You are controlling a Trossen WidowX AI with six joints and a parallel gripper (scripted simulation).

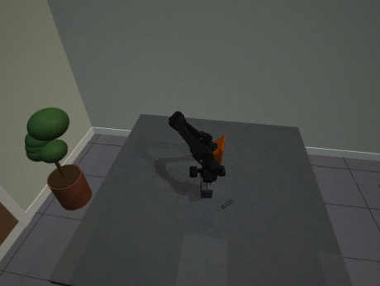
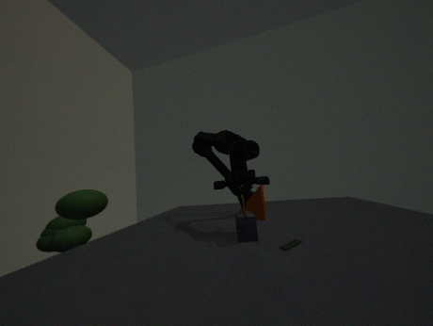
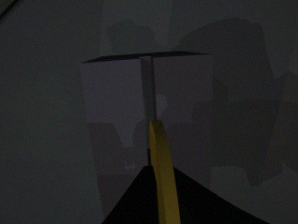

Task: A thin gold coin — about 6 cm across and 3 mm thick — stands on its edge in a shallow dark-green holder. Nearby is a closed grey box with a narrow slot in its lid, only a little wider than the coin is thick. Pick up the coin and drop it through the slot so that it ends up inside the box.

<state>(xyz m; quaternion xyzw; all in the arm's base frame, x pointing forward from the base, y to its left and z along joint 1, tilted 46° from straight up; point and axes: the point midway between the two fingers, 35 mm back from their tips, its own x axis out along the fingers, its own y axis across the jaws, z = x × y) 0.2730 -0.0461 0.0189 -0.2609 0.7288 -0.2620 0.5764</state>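
Right now the gold coin is 2 cm above my gripper tip.
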